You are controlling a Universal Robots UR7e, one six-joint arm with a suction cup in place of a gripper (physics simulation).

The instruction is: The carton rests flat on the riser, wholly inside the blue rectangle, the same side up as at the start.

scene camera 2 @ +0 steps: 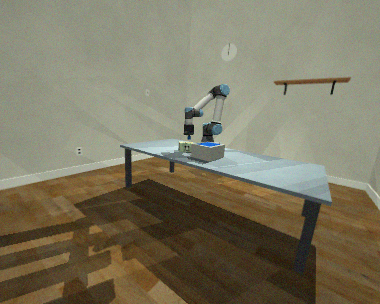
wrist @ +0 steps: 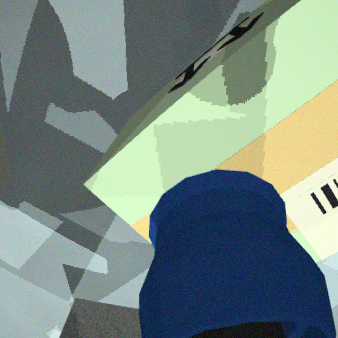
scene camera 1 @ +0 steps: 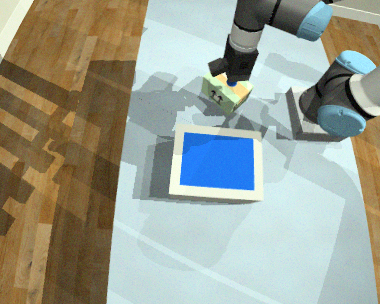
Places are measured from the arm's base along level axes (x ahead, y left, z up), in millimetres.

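Where they show: hand at its tool point: (scene camera 2: pixel 189 139) (wrist: pixel 218 231) (scene camera 1: pixel 231 82); arm's base at its link origin: (scene camera 1: pixel 317 107).
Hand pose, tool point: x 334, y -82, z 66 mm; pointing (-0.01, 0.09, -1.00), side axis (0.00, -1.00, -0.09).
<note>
Each offset is from my tool point to the centre of the thing. Level surfaces: height alone.
The carton {dx -8, dy -35, dz -81 mm} (scene camera 1: pixel 222 97) (scene camera 2: pixel 185 146) (wrist: pixel 201 131) is pale green with an orange tape strip, a barcode label on top and black up-arrows on its side. It stands on the table just behind the riser {dx +93, dy +248, dz -64 mm} (scene camera 1: pixel 216 195) (scene camera 2: pixel 207 154), apart from it. The riser's top carries the blue rectangle {dx +93, dy +248, dz -5 mm} (scene camera 1: pixel 217 161) (scene camera 2: pixel 209 144), which is bare. My suction cup (scene camera 1: pixel 231 84) (scene camera 2: pixel 189 137) (wrist: pixel 231 255) is right over the carton's top, on or just above the orange strip; I cannot tell whether it touches. The suction is off and the carton rests on the table.
The arm's base plate (scene camera 1: pixel 297 126) stands on the table to the right of the carton and riser. The table's left edge (scene camera 1: pixel 125 151) borders the wooden floor (scene camera 1: pixel 74 120). The long table top {dz -124 mm} (scene camera 2: pixel 279 175) stretches to the right.
</note>
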